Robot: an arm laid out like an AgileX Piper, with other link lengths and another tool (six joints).
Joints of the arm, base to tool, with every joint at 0 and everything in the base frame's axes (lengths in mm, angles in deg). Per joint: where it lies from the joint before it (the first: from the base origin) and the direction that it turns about. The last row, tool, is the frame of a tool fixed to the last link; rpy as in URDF.
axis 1: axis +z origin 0 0 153.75
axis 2: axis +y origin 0 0 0
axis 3: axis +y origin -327.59 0 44.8
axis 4: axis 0.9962 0 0.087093 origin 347.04 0 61.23
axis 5: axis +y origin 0 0 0
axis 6: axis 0.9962 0 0.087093 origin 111.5 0 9.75
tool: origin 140.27 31 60.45 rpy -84.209 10.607 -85.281
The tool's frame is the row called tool.
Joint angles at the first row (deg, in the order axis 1, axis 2, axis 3, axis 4, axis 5, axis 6):
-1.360 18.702 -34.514 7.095 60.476 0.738
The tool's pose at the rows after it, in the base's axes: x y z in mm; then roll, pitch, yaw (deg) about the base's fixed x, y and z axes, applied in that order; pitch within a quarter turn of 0, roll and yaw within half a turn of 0:
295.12 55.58 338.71 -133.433 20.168 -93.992
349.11 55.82 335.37 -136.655 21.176 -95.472
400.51 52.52 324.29 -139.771 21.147 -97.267
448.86 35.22 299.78 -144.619 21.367 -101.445
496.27 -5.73 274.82 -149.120 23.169 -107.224
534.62 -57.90 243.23 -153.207 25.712 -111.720
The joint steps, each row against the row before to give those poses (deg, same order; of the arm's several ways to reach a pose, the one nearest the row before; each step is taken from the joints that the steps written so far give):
-0.003 11.674 -4.348 2.784 -4.288 -0.742
0.002 12.194 -4.820 1.309 -4.447 -0.342
-0.060 11.088 -5.083 0.190 -3.169 0.001
-2.260 10.829 -5.249 0.857 -1.122 -0.146
-5.896 10.635 -6.024 4.134 -0.177 -3.038
-7.255 10.298 -5.727 6.551 0.594 -6.870

